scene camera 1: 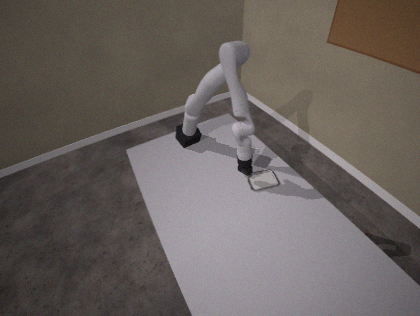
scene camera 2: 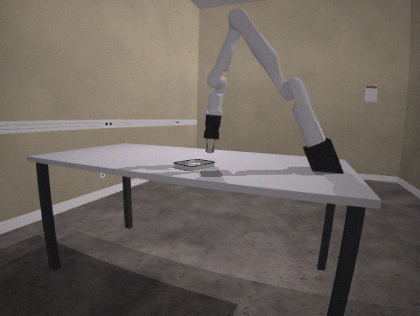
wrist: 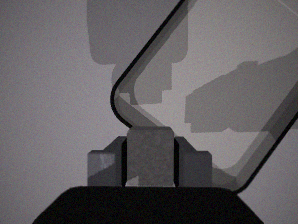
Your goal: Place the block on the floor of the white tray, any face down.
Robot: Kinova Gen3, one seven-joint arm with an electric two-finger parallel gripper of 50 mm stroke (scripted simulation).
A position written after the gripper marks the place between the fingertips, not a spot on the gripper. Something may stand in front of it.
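A grey block (wrist: 150, 149) and a white tray (wrist: 217, 80) can be seen in the scene, and so can the gripper (wrist: 150, 153).
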